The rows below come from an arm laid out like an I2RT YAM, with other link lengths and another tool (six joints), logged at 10 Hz.
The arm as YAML. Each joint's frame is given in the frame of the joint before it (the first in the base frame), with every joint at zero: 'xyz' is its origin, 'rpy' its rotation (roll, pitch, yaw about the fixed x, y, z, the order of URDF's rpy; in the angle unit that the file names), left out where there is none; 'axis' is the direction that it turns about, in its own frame. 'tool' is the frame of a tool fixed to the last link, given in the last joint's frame.
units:
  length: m
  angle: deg
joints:
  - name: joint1
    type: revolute
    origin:
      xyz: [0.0, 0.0, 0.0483]
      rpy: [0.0, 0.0, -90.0]
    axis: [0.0, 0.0, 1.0]
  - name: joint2
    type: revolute
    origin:
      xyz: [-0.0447, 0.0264, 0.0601]
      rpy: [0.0, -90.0, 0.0]
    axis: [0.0, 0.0, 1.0]
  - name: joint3
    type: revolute
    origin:
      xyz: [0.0, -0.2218, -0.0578]
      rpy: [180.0, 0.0, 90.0]
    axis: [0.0, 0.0, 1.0]
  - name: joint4
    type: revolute
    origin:
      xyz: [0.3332, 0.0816, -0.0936]
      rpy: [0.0, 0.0, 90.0]
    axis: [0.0, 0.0, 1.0]
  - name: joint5
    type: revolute
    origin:
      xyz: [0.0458, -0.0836, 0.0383]
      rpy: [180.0, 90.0, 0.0]
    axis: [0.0, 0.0, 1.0]
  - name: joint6
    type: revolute
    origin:
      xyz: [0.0, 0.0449, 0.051]
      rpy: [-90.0, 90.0, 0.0]
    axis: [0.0, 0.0, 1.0]
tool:
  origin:
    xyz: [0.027, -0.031, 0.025]
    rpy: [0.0, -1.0, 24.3]
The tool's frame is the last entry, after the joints.
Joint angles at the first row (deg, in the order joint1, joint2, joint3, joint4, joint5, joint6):
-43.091 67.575 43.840 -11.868 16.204 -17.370
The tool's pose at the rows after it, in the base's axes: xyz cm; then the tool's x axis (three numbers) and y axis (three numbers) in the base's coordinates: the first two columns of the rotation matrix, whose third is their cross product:
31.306 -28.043 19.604 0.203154 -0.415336 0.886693 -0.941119 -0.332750 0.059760
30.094 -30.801 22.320 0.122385 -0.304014 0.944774 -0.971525 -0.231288 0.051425
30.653 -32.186 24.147 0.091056 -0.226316 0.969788 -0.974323 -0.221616 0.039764
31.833 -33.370 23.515 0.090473 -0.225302 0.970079 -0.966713 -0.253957 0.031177
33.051 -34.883 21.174 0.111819 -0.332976 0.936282 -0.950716 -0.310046 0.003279
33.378 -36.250 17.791 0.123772 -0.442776 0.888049 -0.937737 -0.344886 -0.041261
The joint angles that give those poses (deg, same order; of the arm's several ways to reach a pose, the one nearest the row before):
-49.069 63.813 42.593 -7.031 20.642 -17.396
-52.121 64.315 43.888 0.761 24.130 -19.086
-52.655 67.280 46.776 6.286 24.377 -20.668
-52.735 72.390 49.564 8.823 22.342 -20.718
-53.389 79.435 54.222 4.658 17.505 -18.064
-54.747 85.648 56.596 2.119 12.435 -15.419

